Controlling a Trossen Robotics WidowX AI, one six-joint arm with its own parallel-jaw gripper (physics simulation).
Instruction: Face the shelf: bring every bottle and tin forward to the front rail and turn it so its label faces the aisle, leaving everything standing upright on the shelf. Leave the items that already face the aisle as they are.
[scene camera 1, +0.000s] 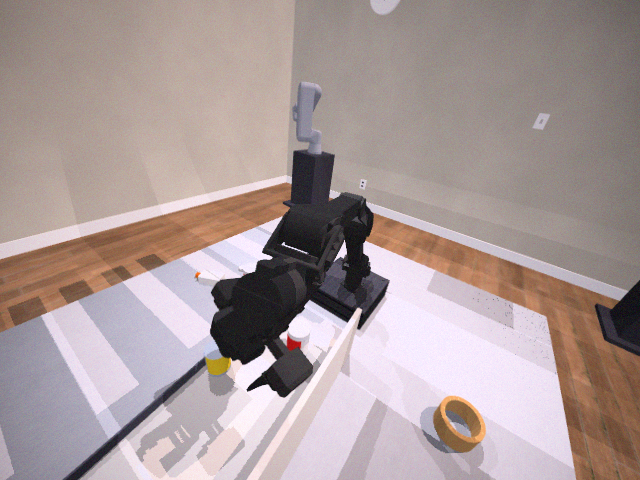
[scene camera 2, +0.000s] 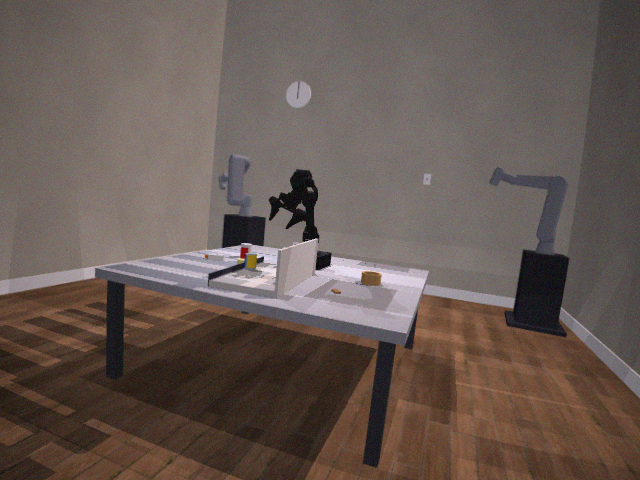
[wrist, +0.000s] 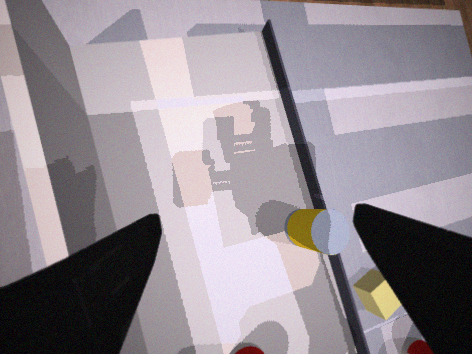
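Where they show: gripper, between the fingertips: (scene camera 1: 233, 363) (scene camera 2: 277, 224) (wrist: 256, 217); arm's base, origin of its link: (scene camera 1: 352, 284).
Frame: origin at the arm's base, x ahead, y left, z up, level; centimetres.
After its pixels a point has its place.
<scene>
The shelf has a dark front rail (scene camera 1: 147, 408) {y -7.8, x 62.2, z -2.4 cm} (scene camera 2: 224, 271) {y -7.0, x 66.1, z -3.4 cm} (wrist: 295, 125) {y -7.8, x 62.0, z -3.2 cm} and a pale back panel (scene camera 1: 310, 400) {y 17.4, x 41.9, z 7.6 cm} (scene camera 2: 297, 266) {y 19.0, x 50.5, z 1.2 cm}. A yellow tin with a grey-blue top (scene camera 1: 218, 363) {y -5.0, x 47.8, z 0.6 cm} (scene camera 2: 251, 260) {y -5.7, x 48.7, z -0.3 cm} (wrist: 304, 230) {y -4.8, x 47.1, z 0.7 cm} stands upright at the rail; its yellow side shows on the panel side. A red-and-white tin (scene camera 1: 298, 335) {y 4.6, x 32.0, z 5.1 cm} stands on the shelf nearer the panel; its red edge (wrist: 249, 351) {y 3.0, x 33.0, z -2.6 cm} shows low in the wrist view. Another red-and-white tin (scene camera 2: 245, 251) {y -26.1, x 24.8, z -1.2 cm} (wrist: 419, 347) {y -26.5, x 25.0, z -5.1 cm} stands beyond the rail. My gripper (scene camera 2: 279, 223) {y 7.7, x 50.7, z 17.7 cm} (wrist: 256, 217) {y 7.7, x 50.7, z 17.7 cm} is open and empty, above the shelf; the yellow tin is below, nearer the right finger.
A yellow block (scene camera 2: 241, 260) {y -19.7, x 36.8, z -3.8 cm} (wrist: 377, 295) {y -18.3, x 35.2, z -3.6 cm} lies beyond the rail. A white item with an orange tip (scene camera 1: 209, 277) {y -40.1, x 31.8, z -4.6 cm} lies farther out on the table. Behind the panel are an orange ring (scene camera 1: 454, 438) {y 42.2, x 21.6, z -3.7 cm} (scene camera 2: 371, 280) {y 43.8, x 21.4, z -5.0 cm} and a small orange piece (scene camera 2: 336, 291) {y 37.0, x 48.6, z -6.6 cm}.
</scene>
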